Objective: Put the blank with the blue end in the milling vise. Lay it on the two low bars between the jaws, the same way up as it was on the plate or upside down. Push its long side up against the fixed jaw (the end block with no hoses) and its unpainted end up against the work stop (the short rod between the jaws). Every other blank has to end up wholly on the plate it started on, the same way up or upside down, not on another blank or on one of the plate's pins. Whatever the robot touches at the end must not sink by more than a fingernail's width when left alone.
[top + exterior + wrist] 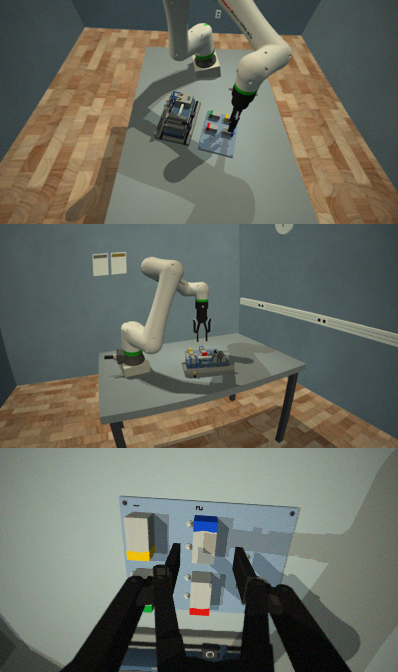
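Right now the plate is 120 mm below my hand, 50 mm to the right of it and 10 mm behind it. The rest, counted from my hand: yellow-ended blank (100 mm below, 90 mm behind, 10 mm to the left); red-ended blank (100 mm below, 90 mm to the right, 10 mm behind); green-ended blank (100 mm below, 100 mm behind, 80 mm to the right).
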